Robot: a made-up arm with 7 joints.
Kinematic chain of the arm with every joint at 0, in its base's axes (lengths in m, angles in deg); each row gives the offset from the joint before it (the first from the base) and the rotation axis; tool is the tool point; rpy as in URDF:
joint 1: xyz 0 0 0.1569 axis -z
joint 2: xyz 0 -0.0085 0.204 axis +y
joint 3: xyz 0 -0.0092 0.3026 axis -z
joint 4: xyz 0 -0.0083 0.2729 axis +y
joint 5: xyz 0 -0.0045 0.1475 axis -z
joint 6: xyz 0 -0.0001 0.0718 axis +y
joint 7: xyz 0 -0.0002 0.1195 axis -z
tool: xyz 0 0 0 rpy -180 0 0
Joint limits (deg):
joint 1: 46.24..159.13
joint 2: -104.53..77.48
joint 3: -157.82..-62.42
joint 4: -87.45..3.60
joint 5: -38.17..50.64
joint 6: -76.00..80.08
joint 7: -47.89..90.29
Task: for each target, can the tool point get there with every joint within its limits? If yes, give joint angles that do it. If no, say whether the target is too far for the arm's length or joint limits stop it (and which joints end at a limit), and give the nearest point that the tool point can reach.
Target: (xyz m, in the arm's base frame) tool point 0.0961 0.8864 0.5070
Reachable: yes | joints 101.34 -85.66 -141.10 -12.93 25.49 -13.81 -25.96
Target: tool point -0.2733 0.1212 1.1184
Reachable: yes | joints 127.77 2.84 -90.53 -64.96 19.48 27.41 0.12
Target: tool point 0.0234 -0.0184 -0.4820
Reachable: no: joint limits stop it (at a limit: joint 1, joint 2, joint 3, joint 4, joint 5, joint 6) | nearest point 0.3477 0.3518 0.0539 | short by 0.728 m
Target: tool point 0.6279 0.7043 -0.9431
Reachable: no: too far | nearest point 0.4966 0.5571 0.0172 | short by 0.980 m
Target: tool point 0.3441 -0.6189 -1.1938
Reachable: no: too far | nearest point 0.3012 -0.5418 0.1667 | short by 1.363 m
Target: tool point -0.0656 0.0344 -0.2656
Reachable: no: joint limits stop it (at a limit: joint 2, joint 3, joint 4, joint 5, joint 6) | nearest point -0.4381 0.2297 0.0539 | short by 0.528 m
